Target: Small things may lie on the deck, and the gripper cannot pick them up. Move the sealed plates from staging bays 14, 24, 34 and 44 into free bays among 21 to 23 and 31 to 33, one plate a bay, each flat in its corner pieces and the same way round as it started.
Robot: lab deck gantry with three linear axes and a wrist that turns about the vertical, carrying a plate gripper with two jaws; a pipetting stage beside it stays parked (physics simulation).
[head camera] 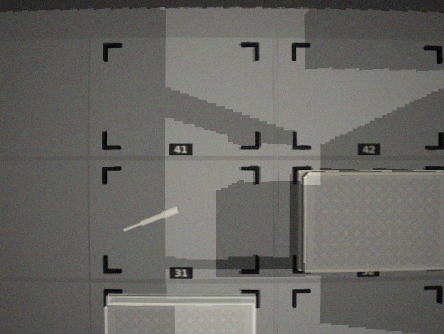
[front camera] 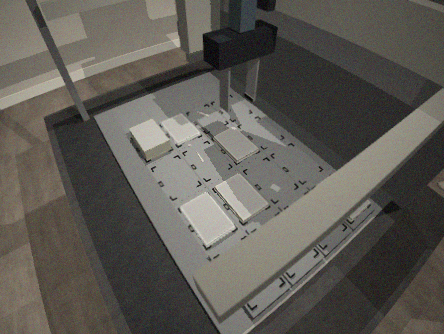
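Pixels of known places: gripper, between the fingertips: (front camera: 237,103); robot's base, origin of its link: (front camera: 131,138).
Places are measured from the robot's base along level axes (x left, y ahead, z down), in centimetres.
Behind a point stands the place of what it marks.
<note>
My gripper (front camera: 238,106) {y 22.8, x 25.7, z -16.0 cm} is open and empty, its two jaws hanging apart over the far part of the deck; it does not show in the head view. A sealed plate (front camera: 236,143) {y 23.4, x 25.6, z -1.4 cm} (head camera: 372,222) {y 22.3, x 25.7, z -1.4 cm} lies flat in bay 32. Another sealed plate (front camera: 180,128) {y 7.1, x 14.9, z -1.4 cm} (head camera: 215,320) {y 9.4, x 17.7, z -1.4 cm} lies in bay 21, partly cut off in the head view. A third plate (front camera: 241,196) {y 39.6, x 14.8, z -1.4 cm} lies in bay 23. A part of a plate (front camera: 359,211) {y 61.6, x 35.6, z -2.9 cm} shows in staging bay 44, below the pale beam. A thin pipette tip (front camera: 204,114) {y 4.6, x 25.9, z -0.5 cm} (head camera: 151,219) {y 4.0, x 25.9, z -0.5 cm} lies inside bay 31.
A tall pale box (front camera: 151,140) {y 9.6, x 3.8, z -4.2 cm} stands in bay 11. A white plate (front camera: 207,218) {y 39.8, x 4.1, z -1.4 cm} lies in bay 13. Another thin tip (front camera: 200,156) {y 20.8, x 14.0, z -0.5 cm} lies in bay 22, and a small pale square (front camera: 275,187) {y 42.2, x 24.9, z -0.1 cm} lies in bay 33. A long pale beam (front camera: 320,205) {y 62.0, x 1.8, z -40.0 cm} crosses the front of the deck (front camera: 117,120) {y -12.0, x -0.9, z 0.0 cm}.
</note>
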